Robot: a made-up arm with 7 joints. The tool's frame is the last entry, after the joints.
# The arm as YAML. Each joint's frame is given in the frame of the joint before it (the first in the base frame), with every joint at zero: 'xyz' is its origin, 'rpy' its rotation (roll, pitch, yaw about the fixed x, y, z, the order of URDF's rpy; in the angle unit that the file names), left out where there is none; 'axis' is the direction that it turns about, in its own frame. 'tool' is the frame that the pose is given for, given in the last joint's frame.
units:
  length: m
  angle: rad
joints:
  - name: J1
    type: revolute
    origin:
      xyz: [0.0, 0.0, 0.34]
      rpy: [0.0, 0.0, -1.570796]
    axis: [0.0, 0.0, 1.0]
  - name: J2
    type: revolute
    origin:
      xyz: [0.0, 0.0, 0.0]
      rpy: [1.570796, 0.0, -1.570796]
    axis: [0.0, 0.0, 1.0]
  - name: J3
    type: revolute
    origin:
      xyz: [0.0, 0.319, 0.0]
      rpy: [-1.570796, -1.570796, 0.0]
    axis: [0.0, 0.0, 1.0]
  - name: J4
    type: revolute
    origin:
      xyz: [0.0, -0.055, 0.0]
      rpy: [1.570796, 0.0, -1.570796]
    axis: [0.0, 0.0, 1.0]
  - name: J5
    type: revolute
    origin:
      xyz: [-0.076, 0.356, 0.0]
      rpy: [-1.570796, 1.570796, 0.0]
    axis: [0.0, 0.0, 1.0]
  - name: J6
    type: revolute
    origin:
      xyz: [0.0, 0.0, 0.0]
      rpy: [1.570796, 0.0, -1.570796]
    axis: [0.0, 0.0, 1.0]
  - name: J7
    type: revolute
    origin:
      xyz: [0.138, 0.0, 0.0]
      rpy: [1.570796, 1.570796, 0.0]
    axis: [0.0, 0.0, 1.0]
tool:
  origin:
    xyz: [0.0, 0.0, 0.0]
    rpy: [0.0, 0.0, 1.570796]
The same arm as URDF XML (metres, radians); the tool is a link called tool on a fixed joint. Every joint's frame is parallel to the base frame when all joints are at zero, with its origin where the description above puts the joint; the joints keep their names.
<robot name="arm">
<link name="base_link"/>
<link name="link1"/>
<link name="link2"/>
<link name="link3"/>
<link name="link4"/>
<link name="link5"/>
<link name="link6"/>
<link name="link7"/>
<link name="tool"/>
<joint name="J1" type="continuous"><parent link="base_link"/><child link="link1"/><origin xyz="0 0 0.34"/><axis xyz="0 0 1"/></joint>
<joint name="J2" type="continuous"><parent link="link1"/><child link="link2"/><origin xyz="0 0 0"/><axis xyz="0 1 0"/></joint>
<joint name="J3" type="continuous"><parent link="link2"/><child link="link3"/><origin xyz="0 0 0.319"/><axis xyz="0 0 1"/></joint>
<joint name="J4" type="continuous"><parent link="link3"/><child link="link4"/><origin xyz="0.055 0 0"/><axis xyz="0 -1 0"/></joint>
<joint name="J5" type="continuous"><parent link="link4"/><child link="link5"/><origin xyz="-0.076 0 0.356"/><axis xyz="0 0 1"/></joint>
<joint name="J6" type="continuous"><parent link="link5"/><child link="link6"/><origin xyz="0 0 0"/><axis xyz="0 -1 0"/></joint>
<joint name="J7" type="continuous"><parent link="link6"/><child link="link7"/><origin xyz="0.138 0 0"/><axis xyz="0 0 -1"/></joint>
<joint name="tool_fixed" type="fixed"><parent link="link7"/><child link="tool"/><origin xyz="0 0 0" rpy="3.1416 0 0"/></joint>
</robot>

